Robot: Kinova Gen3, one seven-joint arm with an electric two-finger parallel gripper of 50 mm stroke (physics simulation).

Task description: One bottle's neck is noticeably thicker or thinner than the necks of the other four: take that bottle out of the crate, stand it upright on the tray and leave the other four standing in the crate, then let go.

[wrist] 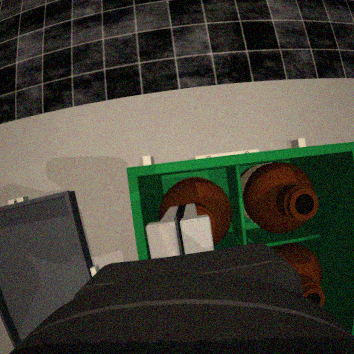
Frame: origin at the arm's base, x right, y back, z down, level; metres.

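Seen in the pictures: gripper, fingertip midpoint: [184, 222].
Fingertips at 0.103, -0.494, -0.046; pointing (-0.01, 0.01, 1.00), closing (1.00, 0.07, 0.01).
Note:
Offsets run from my fingertips to a thing's top centre, as dx, dy, dz. "pt": to the spot under its first point.
A green crate @(pt -0.037, -0.011, +0.036) [133, 210] with dividers fills the lower right. One brown bottle @(+0.005, +0.012, +0.048) [192, 191] stands in its upper left compartment, its neck mostly hidden behind the fingers. A second brown bottle @(+0.094, +0.015, +0.048) [270, 197] stands in the compartment to the right, with its round open mouth showing. A third brown bottle @(+0.090, +0.104, +0.048) [306, 265] shows partly below that one. The other bottles are hidden or out of view. My gripper [184, 222] is shut, its two pale fingertips close together over the first bottle, with nothing seen between them. The dark grey tray @(pt -0.240, +0.042, +0.206) [37, 255] lies at the left and holds no bottle in the part that shows.
Small pale blocks [146, 160] [298, 143] and a pale strip @(pt +0.058, -0.041, +0.181) [227, 154] sit along the crate's far wall. The dark gripper body hides the lower middle, including part of the crate. A dark tiled floor [190, 40] lies beyond the table edge.

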